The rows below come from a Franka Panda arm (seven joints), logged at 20 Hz.
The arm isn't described. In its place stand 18 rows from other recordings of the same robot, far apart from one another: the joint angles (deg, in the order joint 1, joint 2, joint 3, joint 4, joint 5, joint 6, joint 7), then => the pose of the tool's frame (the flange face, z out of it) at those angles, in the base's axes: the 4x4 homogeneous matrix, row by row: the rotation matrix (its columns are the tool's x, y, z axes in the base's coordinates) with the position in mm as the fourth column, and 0 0 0 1 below.
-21.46, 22.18, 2.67, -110.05, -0.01, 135.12, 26.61 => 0.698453, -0.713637, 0.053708, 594.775; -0.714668, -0.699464, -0.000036, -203.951; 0.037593, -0.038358, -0.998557, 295.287; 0, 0, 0, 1
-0.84, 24.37, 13.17, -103.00, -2.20, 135.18, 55.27 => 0.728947, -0.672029, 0.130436, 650.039; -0.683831, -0.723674, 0.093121, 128.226; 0.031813, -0.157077, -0.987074, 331.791; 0, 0, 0, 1
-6.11, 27.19, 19.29, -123.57, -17.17, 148.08, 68.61 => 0.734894, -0.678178, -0.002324, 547.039; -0.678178, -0.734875, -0.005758, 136.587; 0.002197, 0.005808, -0.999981, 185.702; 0, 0, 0, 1
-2.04, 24.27, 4.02, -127.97, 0.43, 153.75, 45.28 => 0.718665, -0.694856, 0.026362, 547.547; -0.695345, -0.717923, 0.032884, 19.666; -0.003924, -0.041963, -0.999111, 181.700; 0, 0, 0, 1
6.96, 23.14, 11.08, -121.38, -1.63, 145.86, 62.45 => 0.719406, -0.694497, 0.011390, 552.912; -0.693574, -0.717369, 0.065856, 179.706; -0.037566, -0.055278, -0.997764, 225.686; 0, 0, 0, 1
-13.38, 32.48, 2.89, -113.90, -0.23, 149.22, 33.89 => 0.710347, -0.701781, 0.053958, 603.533; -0.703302, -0.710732, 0.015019, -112.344; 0.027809, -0.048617, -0.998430, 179.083; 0, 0, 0, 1
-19.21, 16.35, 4.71, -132.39, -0.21, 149.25, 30.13 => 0.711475, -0.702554, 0.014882, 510.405; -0.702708, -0.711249, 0.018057, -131.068; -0.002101, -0.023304, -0.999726, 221.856; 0, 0, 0, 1
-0.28, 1.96, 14.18, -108.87, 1.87, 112.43, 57.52 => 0.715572, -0.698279, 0.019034, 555.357; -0.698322, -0.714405, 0.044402, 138.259; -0.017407, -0.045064, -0.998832, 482.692; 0, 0, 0, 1
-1.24, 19.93, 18.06, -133.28, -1.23, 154.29, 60.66 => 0.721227, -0.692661, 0.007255, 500.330; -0.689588, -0.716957, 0.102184, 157.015; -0.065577, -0.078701, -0.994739, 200.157; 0, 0, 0, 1
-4.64, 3.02, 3.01, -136.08, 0.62, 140.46, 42.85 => 0.707477, -0.706325, 0.024101, 503.127; -0.706655, -0.707502, 0.008971, -14.269; 0.010715, -0.023377, -0.999669, 303.138; 0, 0, 0, 1
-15.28, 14.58, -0.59, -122.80, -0.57, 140.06, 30.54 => 0.694214, -0.718509, 0.042563, 551.202; -0.718361, -0.695341, -0.021416, -156.637; 0.044983, -0.015709, -0.998864, 288.588; 0, 0, 0, 1
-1.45, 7.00, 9.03, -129.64, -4.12, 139.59, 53.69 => 0.728102, -0.683069, 0.057307, 532.806; -0.683210, -0.729943, -0.020166, 70.500; 0.055606, -0.024470, -0.998153, 312.526; 0, 0, 0, 1
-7.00, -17.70, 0.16, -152.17, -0.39, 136.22, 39.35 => 0.695266, -0.718140, 0.029668, 402.670; -0.718237, -0.695738, -0.009161, -48.417; 0.027220, -0.014940, -0.999518, 344.729; 0, 0, 0, 1
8.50, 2.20, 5.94, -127.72, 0.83, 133.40, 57.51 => 0.723219, -0.688392, 0.055418, 519.377; -0.690331, -0.722903, 0.029228, 133.841; 0.019942, -0.059395, -0.998035, 361.105; 0, 0, 0, 1
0.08, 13.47, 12.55, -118.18, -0.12, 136.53, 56.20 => 0.719537, -0.690063, 0.077966, 578.799; -0.694388, -0.716464, 0.067111, 126.199; 0.009549, -0.102427, -0.994695, 331.623; 0, 0, 0, 1
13.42, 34.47, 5.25, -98.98, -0.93, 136.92, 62.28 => 0.719952, -0.692418, 0.047183, 643.254; -0.693997, -0.717658, 0.057748, 210.705; -0.006124, -0.074321, -0.997216, 242.596; 0, 0, 0, 1
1.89, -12.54, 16.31, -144.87, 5.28, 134.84, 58.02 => 0.721736, -0.691323, 0.034183, 422.068; -0.692028, -0.721703, 0.015541, 138.504; 0.013926, -0.034872, -0.999295, 354.866; 0, 0, 0, 1
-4.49, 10.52, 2.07, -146.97, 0.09, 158.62, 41.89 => 0.713982, -0.699875, 0.020127, 451.763; -0.700094, -0.714023, 0.006310, -18.558; 0.009955, -0.018596, -0.999778, 200.278; 0, 0, 0, 1
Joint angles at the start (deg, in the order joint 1, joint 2, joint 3, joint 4, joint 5, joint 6, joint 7):
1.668 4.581 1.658 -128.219 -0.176 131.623 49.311
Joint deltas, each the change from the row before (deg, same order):
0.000 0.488 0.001 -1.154 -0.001 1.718 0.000
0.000 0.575 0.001 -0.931 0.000 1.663 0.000
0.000 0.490 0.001 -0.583 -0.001 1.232 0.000
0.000 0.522 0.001 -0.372 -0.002 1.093 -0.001
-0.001 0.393 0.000 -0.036 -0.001 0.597 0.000
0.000 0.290 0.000 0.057 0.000 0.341 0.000
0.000 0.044 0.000 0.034 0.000 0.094 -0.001
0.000 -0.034 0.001 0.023 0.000 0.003 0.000
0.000 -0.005 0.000 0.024 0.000 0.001 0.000
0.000 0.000 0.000 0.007 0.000 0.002 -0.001
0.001 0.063 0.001 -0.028 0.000 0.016 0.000
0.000 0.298 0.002 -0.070 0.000 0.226 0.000
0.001 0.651 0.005 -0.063 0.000 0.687 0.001
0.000 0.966 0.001 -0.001 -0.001 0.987 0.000
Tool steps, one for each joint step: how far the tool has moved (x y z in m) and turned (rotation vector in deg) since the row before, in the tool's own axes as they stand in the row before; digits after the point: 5 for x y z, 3 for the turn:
-0.00192 0.00217 0.01047 0.069 0.037 -0.004
-0.00138 0.00155 0.00957 0.132 0.087 -0.003
-0.00075 0.00083 0.00683 0.131 0.092 -0.003
-0.00022 0.00022 0.00577 0.161 0.118 -0.004
0.00046 -0.00053 0.00294 0.135 0.101 0.001
0.00052 -0.00061 0.00173 0.088 0.064 0.001
0.00023 -0.00026 0.00002 0.065 0.054 -0.001
0.00010 -0.00013 -0.00048 0.045 0.040 -0.001
0.00010 -0.00011 -0.00022 0.023 0.020 0.000
0.00003 -0.00003 -0.00005 0.007 0.006 -0.001
-0.00013 0.00012 0.00075 -0.055 -0.051 -0.002
-0.00014 0.00013 0.00288 -0.101 -0.100 -0.002
0.00025 -0.00038 0.00537 -0.006 -0.033 -0.004
0.00067 -0.00081 0.00737 0.035 -0.009 0.000

